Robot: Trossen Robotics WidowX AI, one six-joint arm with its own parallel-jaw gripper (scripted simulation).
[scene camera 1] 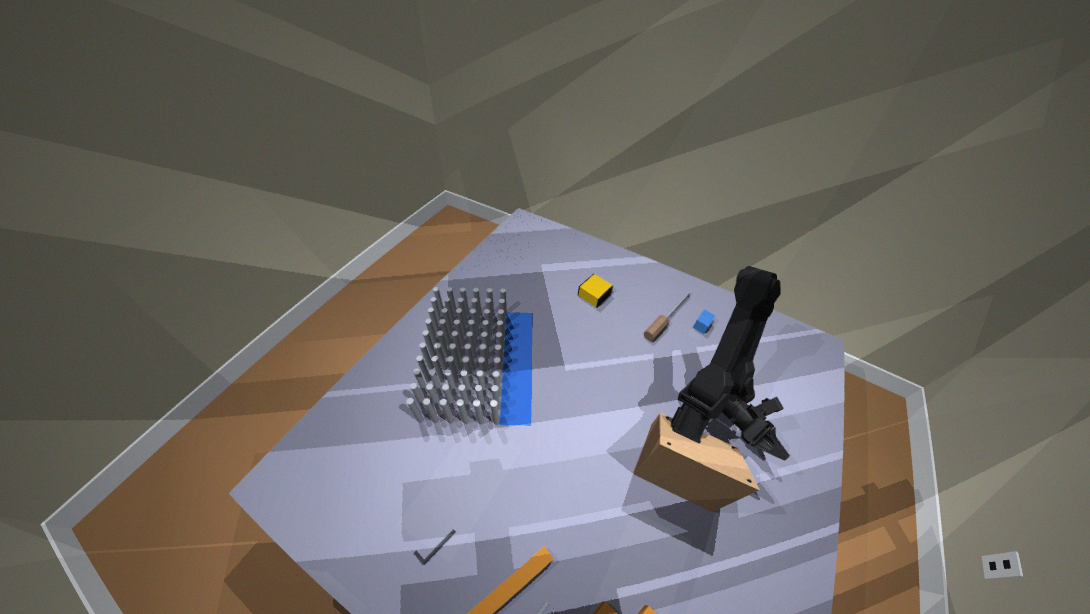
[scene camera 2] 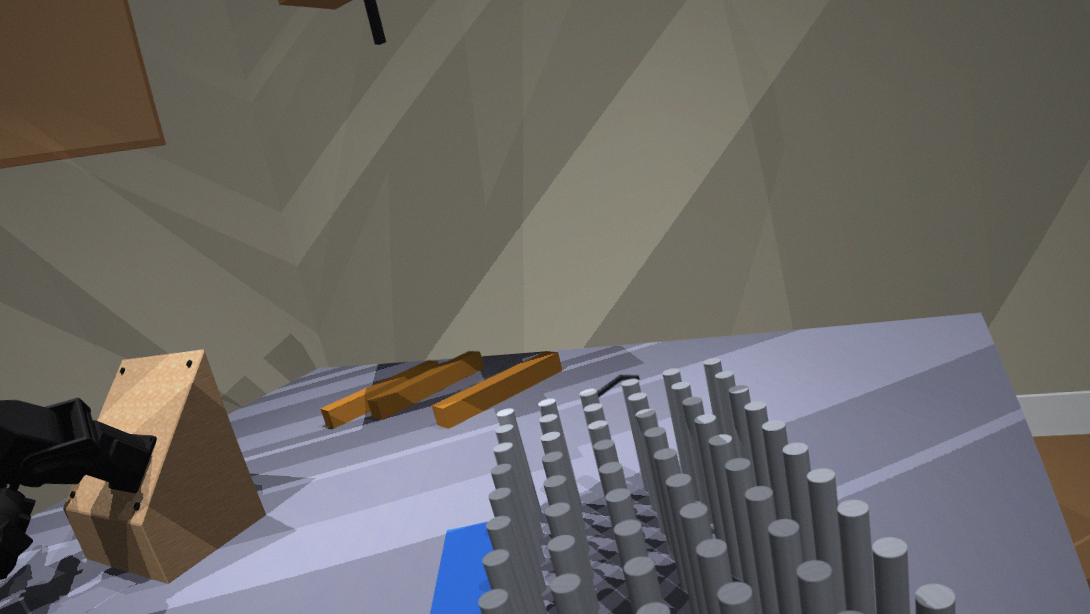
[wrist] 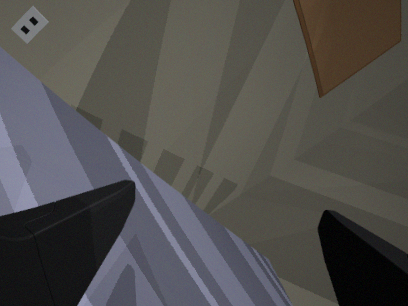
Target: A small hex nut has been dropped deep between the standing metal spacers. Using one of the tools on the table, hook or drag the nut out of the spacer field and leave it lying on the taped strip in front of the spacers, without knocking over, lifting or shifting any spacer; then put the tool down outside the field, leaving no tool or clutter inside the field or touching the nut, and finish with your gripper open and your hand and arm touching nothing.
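Note:
A blue taped strip (scene camera 1: 516, 388) is here in the scene, and so is a yellow block (scene camera 1: 595, 290). The block is out of frame in scene camera 2, and it is out of frame in the wrist view too. My gripper (scene camera 1: 787, 458), which I also find at (wrist: 227, 205), is open and holds nothing.

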